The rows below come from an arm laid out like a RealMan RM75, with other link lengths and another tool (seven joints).
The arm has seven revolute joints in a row. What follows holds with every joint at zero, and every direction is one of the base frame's.
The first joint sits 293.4 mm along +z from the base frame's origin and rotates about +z.
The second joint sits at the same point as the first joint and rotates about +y.
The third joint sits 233 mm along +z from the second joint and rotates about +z.
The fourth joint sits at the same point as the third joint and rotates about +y.
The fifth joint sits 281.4 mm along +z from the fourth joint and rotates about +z.
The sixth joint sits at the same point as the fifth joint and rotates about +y.
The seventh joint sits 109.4 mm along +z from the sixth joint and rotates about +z.
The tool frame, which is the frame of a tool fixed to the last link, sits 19 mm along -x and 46 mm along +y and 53 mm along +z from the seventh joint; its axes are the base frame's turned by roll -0.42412, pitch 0 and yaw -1.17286 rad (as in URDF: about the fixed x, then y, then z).
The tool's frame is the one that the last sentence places.
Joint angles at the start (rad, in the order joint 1, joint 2, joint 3, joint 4, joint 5, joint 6, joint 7):
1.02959, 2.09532, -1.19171, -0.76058, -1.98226, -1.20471, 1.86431
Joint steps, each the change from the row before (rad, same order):
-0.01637, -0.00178, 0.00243, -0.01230, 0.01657, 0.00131, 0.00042
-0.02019, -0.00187, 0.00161, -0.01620, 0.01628, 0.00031, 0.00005
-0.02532, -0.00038, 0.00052, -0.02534, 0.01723, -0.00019, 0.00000
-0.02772, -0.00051, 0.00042, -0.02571, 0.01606, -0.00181, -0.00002
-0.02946, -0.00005, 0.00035, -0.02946, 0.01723, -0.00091, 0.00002
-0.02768, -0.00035, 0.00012, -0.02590, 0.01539, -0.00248, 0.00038
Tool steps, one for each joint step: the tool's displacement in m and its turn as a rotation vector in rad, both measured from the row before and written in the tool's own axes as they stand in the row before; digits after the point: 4 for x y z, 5 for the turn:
0.0020, 0.0013, -0.0042, 0.02060, -0.00562, 0.01071
0.0023, 0.0021, -0.0047, 0.02085, -0.00424, 0.01035
0.0016, 0.0021, -0.0057, 0.02450, -0.00285, 0.00749
0.0020, 0.0032, -0.0058, 0.02249, -0.00262, 0.00867
0.0017, 0.0029, -0.0065, 0.02539, -0.00136, 0.00755
0.0017, 0.0033, -0.0059, 0.02102, -0.00200, 0.00786

